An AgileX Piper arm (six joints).
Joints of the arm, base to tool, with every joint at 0 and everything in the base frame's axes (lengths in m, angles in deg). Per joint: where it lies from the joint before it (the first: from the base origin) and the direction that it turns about. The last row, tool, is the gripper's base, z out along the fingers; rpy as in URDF.
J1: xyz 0 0 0.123 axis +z
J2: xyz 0 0 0 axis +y
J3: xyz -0.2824 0 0.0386 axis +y
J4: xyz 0.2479 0 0.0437 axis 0.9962 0 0.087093
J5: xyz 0 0 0 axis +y
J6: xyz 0.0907 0 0.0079 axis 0.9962 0 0.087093
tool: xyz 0 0 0 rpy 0 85 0
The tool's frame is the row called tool.
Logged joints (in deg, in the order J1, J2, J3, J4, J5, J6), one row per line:
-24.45 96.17 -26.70 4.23 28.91 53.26
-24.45 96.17 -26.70 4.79 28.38 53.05
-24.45 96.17 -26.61 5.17 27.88 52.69
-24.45 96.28 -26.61 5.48 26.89 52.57
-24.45 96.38 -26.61 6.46 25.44 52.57
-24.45 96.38 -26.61 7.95 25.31 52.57
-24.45 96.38 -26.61 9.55 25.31 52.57
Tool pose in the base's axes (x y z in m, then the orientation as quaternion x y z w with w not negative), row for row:
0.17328 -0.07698 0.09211 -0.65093 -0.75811 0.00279 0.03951
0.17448 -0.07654 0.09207 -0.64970 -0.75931 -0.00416 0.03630
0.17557 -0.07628 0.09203 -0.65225 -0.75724 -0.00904 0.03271
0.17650 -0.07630 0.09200 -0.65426 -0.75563 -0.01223 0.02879
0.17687 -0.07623 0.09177 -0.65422 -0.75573 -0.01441 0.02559
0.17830 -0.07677 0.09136 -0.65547 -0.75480 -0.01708 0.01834
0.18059 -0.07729 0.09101 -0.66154 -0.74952 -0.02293 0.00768
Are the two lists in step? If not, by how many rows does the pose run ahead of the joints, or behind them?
The pose runs 2 rows behind the joints: the pose in row i belongs to the joints in row i - 2.
